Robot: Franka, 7 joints.
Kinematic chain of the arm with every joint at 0, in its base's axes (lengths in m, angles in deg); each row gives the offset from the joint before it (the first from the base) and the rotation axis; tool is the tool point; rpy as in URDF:
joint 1: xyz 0 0 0.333 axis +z
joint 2: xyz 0 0 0 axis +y
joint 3: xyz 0 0 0.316 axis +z
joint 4: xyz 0.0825 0 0 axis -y
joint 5: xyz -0.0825 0 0.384 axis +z
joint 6: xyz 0 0 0 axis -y
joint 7: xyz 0.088 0 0 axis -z
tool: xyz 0 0 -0.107 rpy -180 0 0
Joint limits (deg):
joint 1: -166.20..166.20
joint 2: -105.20..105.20
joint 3: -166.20..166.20
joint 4: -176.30..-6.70
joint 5: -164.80..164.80
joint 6: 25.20..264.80
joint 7: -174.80..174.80
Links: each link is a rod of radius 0.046 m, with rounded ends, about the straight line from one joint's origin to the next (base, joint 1, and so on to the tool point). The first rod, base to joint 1, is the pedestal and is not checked.
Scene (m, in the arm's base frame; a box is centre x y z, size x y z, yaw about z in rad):
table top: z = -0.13
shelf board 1: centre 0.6 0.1 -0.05 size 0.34 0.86 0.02 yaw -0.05
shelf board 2: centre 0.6 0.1 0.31 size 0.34 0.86 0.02 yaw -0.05
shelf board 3: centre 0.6 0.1 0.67 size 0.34 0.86 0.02 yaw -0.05
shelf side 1: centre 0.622 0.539 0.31 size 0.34 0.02 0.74 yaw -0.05
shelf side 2: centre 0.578 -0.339 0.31 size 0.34 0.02 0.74 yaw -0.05
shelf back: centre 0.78 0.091 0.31 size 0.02 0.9 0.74 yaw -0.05
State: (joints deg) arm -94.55 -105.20 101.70 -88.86 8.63 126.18 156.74
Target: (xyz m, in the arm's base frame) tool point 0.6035 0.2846 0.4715
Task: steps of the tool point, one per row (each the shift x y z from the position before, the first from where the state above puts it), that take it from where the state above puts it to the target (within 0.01 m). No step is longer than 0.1 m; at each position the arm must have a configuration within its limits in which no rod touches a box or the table.
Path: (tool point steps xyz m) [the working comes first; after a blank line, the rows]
Joints at the target: -93.63 -91.08 75.67 -94.61 6.97 124.89 156.74
Straight joint move there: touches shelf board 2.

1: -0.0740 0.0263 0.0112
2: -0.0853 0.0129 -0.0004
3: -0.0925 -0.0024 -0.0059
4: -0.0940 -0.0195 -0.0048
5: 0.0431 -0.0009 0.0860
6: 0.0154 0.0009 0.0935
7: -0.0131 0.0019 0.0934
8: -0.0399 0.0012 0.0860
9: 0.0835 0.0197 -0.0005
10: 0.0863 0.0037 -0.0020
11: 0.0847 -0.0123 -0.0009
12: 0.0790 -0.0278 0.0034

